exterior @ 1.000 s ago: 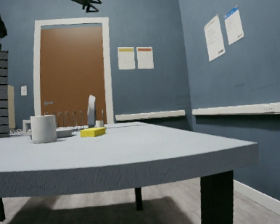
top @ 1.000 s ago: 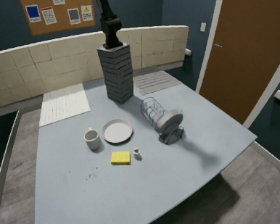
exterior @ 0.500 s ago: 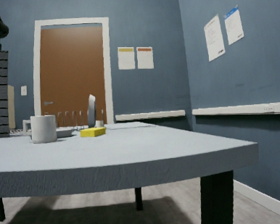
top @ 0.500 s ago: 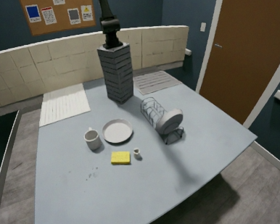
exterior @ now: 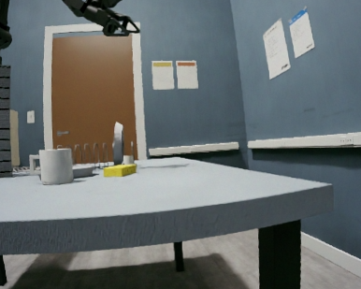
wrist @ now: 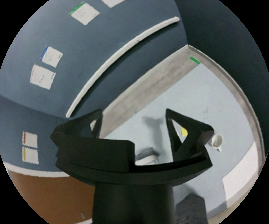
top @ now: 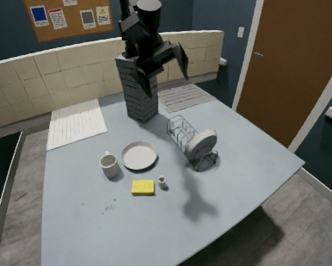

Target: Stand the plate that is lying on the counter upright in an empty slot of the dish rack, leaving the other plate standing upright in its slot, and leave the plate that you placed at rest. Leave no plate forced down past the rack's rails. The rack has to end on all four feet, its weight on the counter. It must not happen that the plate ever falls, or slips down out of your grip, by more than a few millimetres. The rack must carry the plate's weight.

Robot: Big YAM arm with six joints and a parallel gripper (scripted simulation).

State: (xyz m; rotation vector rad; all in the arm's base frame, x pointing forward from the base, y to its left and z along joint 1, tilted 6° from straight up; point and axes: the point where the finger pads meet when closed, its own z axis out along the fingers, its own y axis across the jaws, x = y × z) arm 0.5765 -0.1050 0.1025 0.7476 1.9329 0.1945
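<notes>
Right now my hand is 24 cm past the white plate, 4 cm to the left of it and 48 cm above it. The rest, counted from my hand: white draining mat (78 cm behind, 33 cm to the right, 49 cm below); then white mug (22 cm behind, 19 cm to the right, 46 cm below); then small white cup (3 cm behind, 1 cm to the right, 48 cm below).
</notes>
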